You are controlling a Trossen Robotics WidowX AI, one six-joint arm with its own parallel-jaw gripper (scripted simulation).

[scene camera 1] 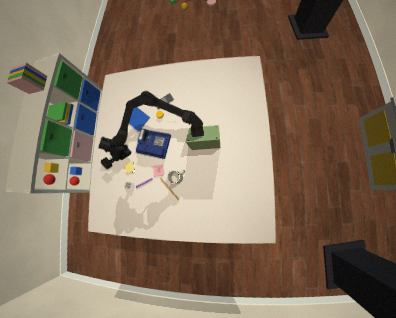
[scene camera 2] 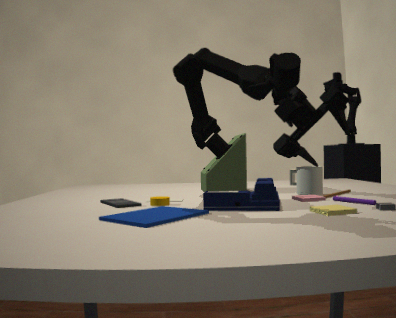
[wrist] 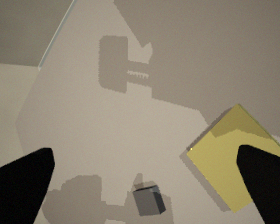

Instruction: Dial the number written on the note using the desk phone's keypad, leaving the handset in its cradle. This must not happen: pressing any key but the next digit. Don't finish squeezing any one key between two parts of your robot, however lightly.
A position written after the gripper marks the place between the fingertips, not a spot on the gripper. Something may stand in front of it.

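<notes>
Scene camera 2 shows the gripper (scene camera 2: 333,151), and the wrist view shows the gripper (wrist: 146,155) too. A grey cube (wrist: 150,197) is visible as well. The scene also has a blue book (scene camera 2: 150,217), though in the wrist view the book is out of frame, and a dark blue desk phone (scene camera 2: 212,200).
</notes>
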